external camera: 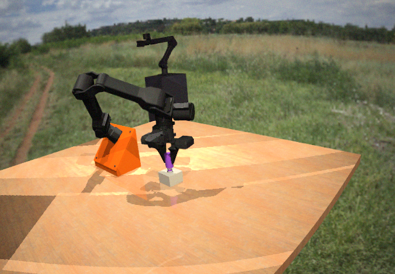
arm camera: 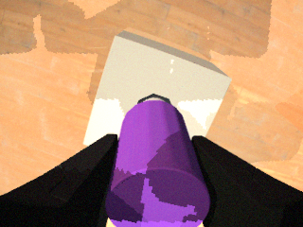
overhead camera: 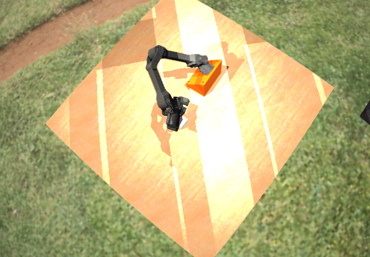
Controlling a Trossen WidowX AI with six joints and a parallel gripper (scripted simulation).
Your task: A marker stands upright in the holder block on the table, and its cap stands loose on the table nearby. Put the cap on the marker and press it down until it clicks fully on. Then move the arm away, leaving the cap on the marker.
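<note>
Now: gripper tip 10 mm below the marker cap. Also, from my gripper tip: holder block (50 mm below).
</note>
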